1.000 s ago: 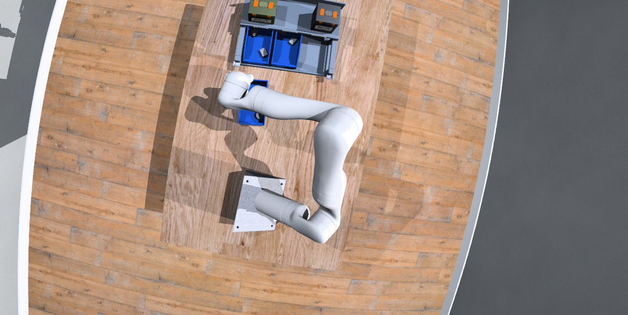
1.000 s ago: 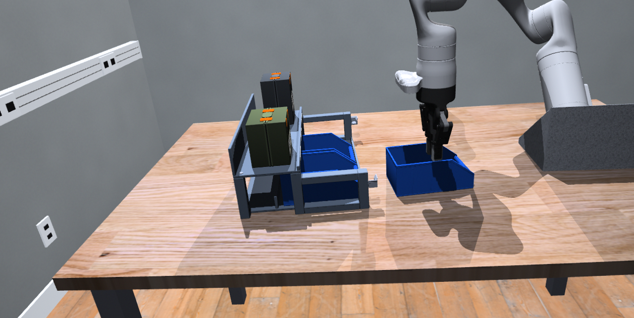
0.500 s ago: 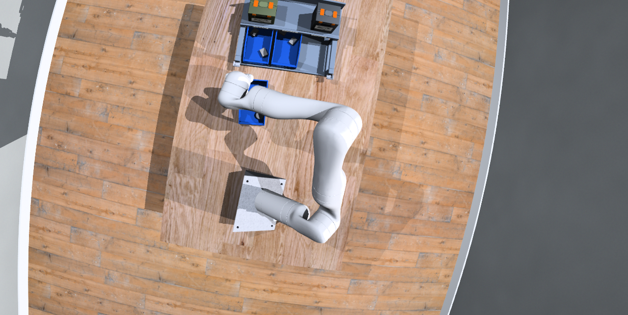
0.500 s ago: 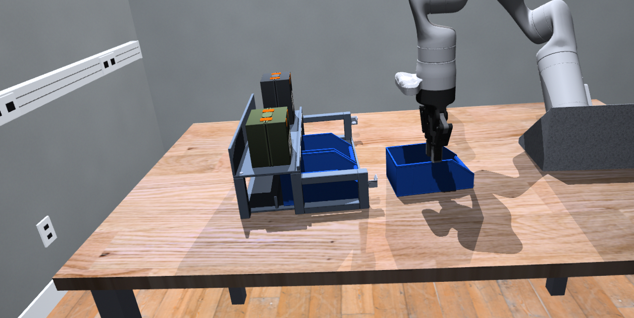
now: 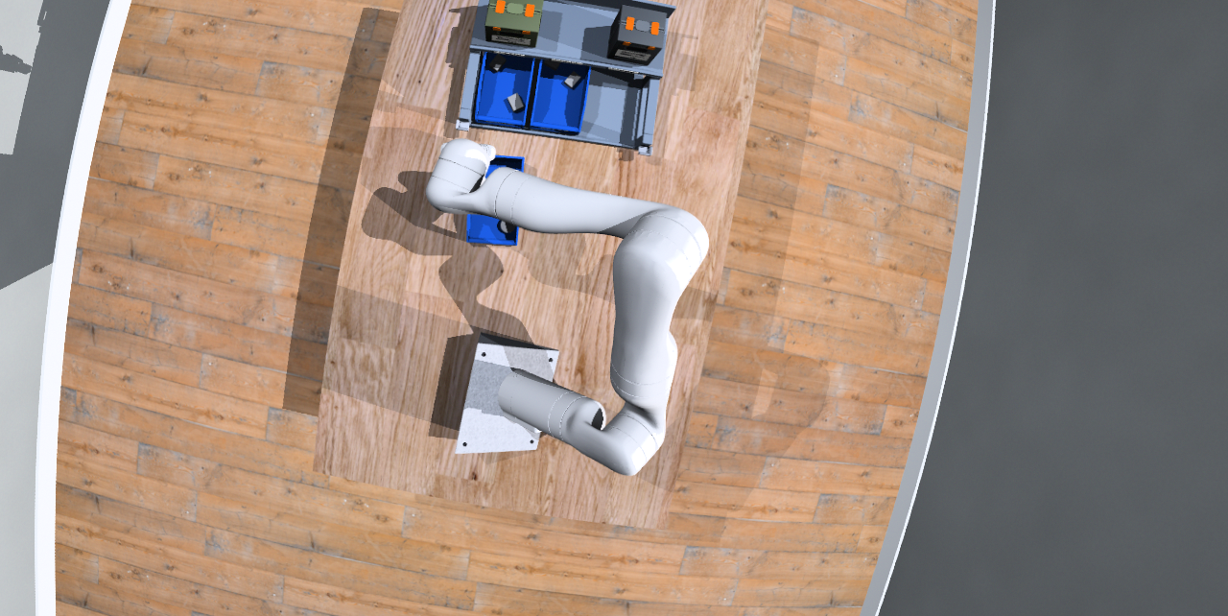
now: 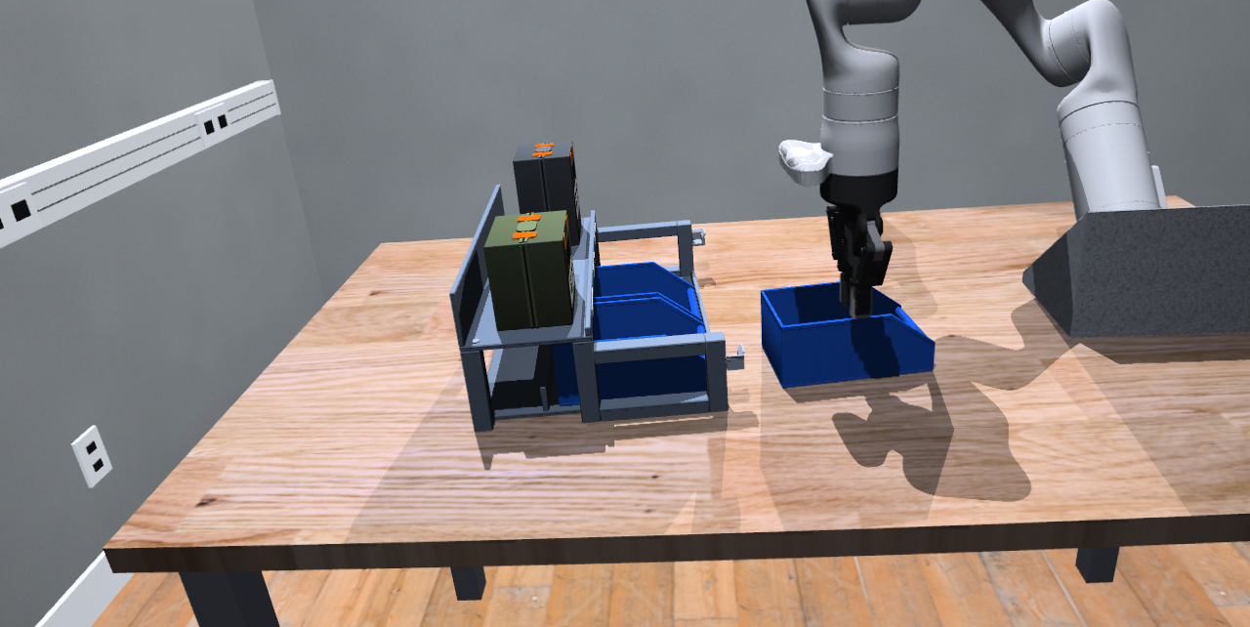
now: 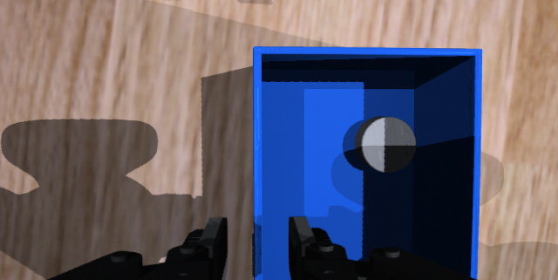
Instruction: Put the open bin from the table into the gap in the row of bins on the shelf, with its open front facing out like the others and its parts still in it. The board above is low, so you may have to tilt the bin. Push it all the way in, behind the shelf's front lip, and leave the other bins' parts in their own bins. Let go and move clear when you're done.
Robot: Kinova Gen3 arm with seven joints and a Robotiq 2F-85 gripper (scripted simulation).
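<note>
Now: the round grey part 9 cm below my hand, 7 cm to the right of it and 3 cm ahead of it. Also, from my hand: green box 34 cm ahead, 5 cm to the right, 5 cm above; dark box 32 cm ahead, 28 cm to the right, 6 cm above; shelf 26 cm ahead, 16 cm to the right, 4 cm below.
</note>
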